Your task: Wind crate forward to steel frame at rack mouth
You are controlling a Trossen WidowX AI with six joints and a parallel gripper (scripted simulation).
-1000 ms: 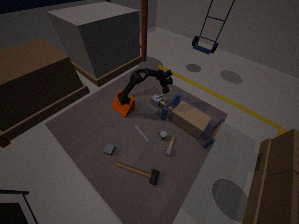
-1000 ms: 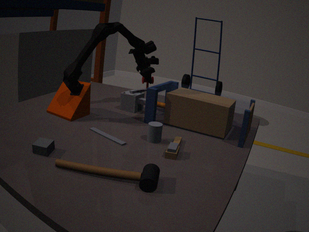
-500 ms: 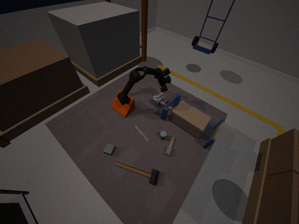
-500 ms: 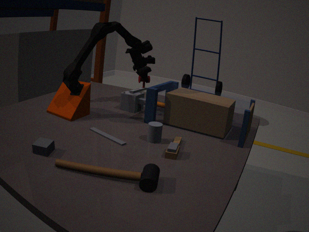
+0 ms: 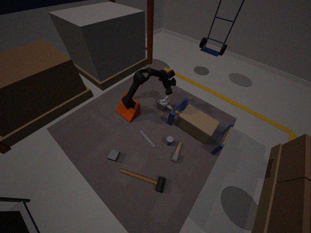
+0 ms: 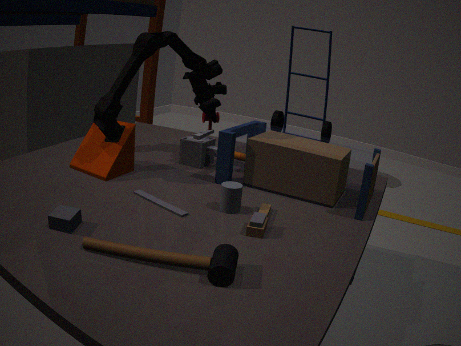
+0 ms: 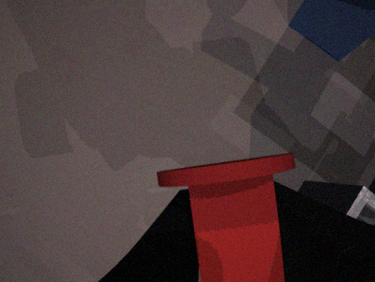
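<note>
The grey winch is 12 cm to the right of my gripper tip, 10 cm below it and 3 cm behind it. Also, from my gripper tip: flat grey bar: 49 cm to the right, 13 cm below, 6 cm ahead; red knob: 1 cm to the right, 1 cm behind; small wooden tool: 46 cm to the right, 34 cm ahead, 11 cm below.
</note>
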